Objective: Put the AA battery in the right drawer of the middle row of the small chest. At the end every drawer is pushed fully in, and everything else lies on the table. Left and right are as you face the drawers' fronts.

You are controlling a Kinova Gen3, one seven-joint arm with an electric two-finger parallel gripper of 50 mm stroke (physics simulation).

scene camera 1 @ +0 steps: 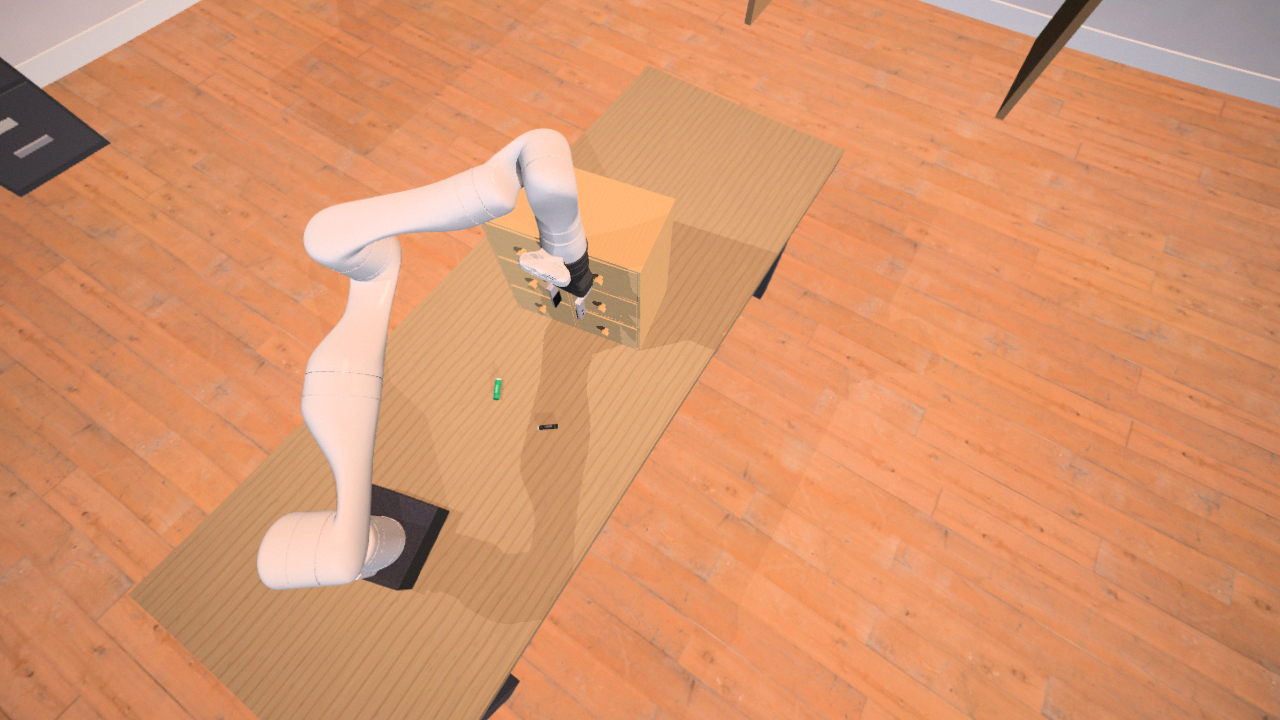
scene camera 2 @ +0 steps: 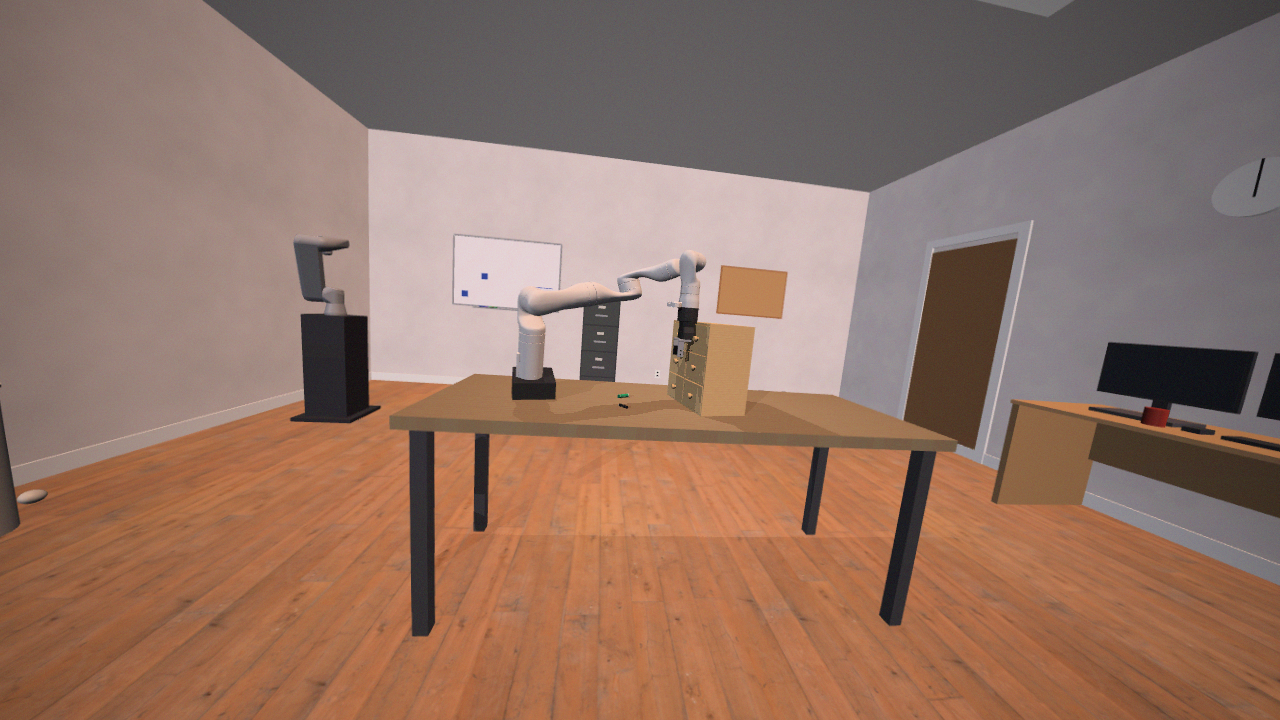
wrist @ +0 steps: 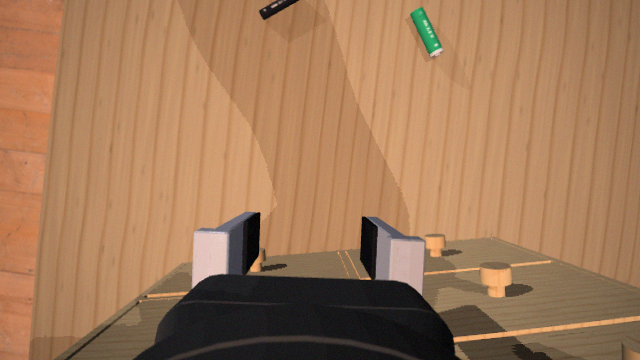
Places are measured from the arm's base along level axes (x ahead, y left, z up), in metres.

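Where they show: gripper, fingertip midpoint: (scene camera 1: pixel 569 309) (scene camera 2: pixel 677 355) (wrist: pixel 310 236); arm's base, origin of the base link: (scene camera 1: pixel 378 543) (scene camera 2: pixel 529 375).
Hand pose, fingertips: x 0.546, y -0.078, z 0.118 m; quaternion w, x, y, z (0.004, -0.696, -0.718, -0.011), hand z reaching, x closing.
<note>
Things, the pixels of their top centre, and the offset from my fingertips. "spot": a spot on its surface instead. Level surfaces: height alone.
- green battery, middle of its top: (wrist: pixel 429 30) (scene camera 1: pixel 496 387) (scene camera 2: pixel 623 394) 0.180 m back, 0.108 m left, 0.182 m down
- small wooden chest, middle of its top: (scene camera 1: pixel 577 208) (scene camera 2: pixel 710 323) 0.136 m ahead, 0.051 m left, 0.130 m up
- right middle drawer's knob, surface spot: (scene camera 1: pixel 598 306) (scene camera 2: pixel 691 365) spot: 0.047 m ahead, 0.037 m right, 0.028 m down
- thinner black battery, middle of its top: (scene camera 1: pixel 547 426) (scene camera 2: pixel 623 404) 0.197 m back, 0.042 m right, 0.186 m down
- table, its level: 0.197 m down
- left-column knob, surface spot: (wrist: pixel 495 277) spot: 0.022 m ahead, 0.111 m left, 0.027 m down
The green battery (scene camera 1: pixel 496 389) (scene camera 2: pixel 622 395) (wrist: pixel 426 31), the thicker of two, lies on its side on the table in front of the chest; its label is too small to read. The small wooden chest (scene camera 1: pixel 656 277) (scene camera 2: pixel 729 367) (wrist: pixel 575 300) has three rows of two drawers, and the fronts that show look flush. The right middle drawer's knob (scene camera 1: pixel 598 306) (scene camera 2: pixel 691 367) is hidden in the wrist view. My gripper (scene camera 1: pixel 567 305) (scene camera 2: pixel 682 351) (wrist: pixel 310 236) is open and empty, pointing down close in front of the fronts, near the upper rows and between the two columns.
A thinner black battery (scene camera 1: pixel 547 427) (scene camera 2: pixel 623 406) (wrist: pixel 278 7) lies on the table (scene camera 1: pixel 716 161) (scene camera 2: pixel 537 420), to the right of the green one as one faces the chest. Wooden knobs, such as this left-column knob (wrist: pixel 495 277), stick out near my fingers.
</note>
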